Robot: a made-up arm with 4 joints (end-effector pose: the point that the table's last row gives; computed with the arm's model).
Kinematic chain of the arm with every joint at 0, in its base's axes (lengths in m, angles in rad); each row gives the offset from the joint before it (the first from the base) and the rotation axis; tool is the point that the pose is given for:
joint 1: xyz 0 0 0.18 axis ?
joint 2: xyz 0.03 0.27 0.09 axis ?
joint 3: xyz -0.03 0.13 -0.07 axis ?
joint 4: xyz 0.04 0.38 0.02 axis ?
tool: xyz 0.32 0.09 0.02
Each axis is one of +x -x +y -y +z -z.
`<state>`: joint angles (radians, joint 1 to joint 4).
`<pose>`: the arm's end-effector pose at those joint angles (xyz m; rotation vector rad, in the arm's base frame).
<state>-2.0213 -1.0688 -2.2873 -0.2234</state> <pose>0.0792 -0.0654 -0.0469 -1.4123 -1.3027 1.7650</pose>
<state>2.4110 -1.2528 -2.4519 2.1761</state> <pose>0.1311 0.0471 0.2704 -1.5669 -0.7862 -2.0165</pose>
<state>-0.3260 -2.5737 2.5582 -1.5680</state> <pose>0.4543 0.3551 0.0591 -1.0142 -0.1471 0.8146</pose>
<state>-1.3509 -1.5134 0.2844 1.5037</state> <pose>0.1798 -0.0822 1.1110 -0.3371 -0.4419 -1.4597</pose>
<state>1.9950 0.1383 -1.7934 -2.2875</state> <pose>0.2176 0.0702 0.1687 0.0857 -1.5595 0.8829</pose>
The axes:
joint 1: -x
joint 2: +y
joint 3: +z
joint 4: -x

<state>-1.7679 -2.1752 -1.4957 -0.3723</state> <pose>-0.2281 -0.4672 0.1635 -1.5121 0.7573 1.6956</pose>
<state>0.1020 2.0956 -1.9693 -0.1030</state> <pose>-0.1189 -0.1254 0.0666 -1.9380 1.1660 -1.2434</pose>
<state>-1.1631 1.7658 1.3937 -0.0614</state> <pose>0.0889 -0.1405 1.1523 2.0109 0.8551 1.9280</pose>
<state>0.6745 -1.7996 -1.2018 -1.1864</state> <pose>-0.1161 0.4968 0.4702 1.4227 -1.7022 0.7850</pose>
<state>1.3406 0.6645 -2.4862 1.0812</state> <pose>-0.0812 -0.0144 0.3494 1.1109 0.0329 2.5436</pose>
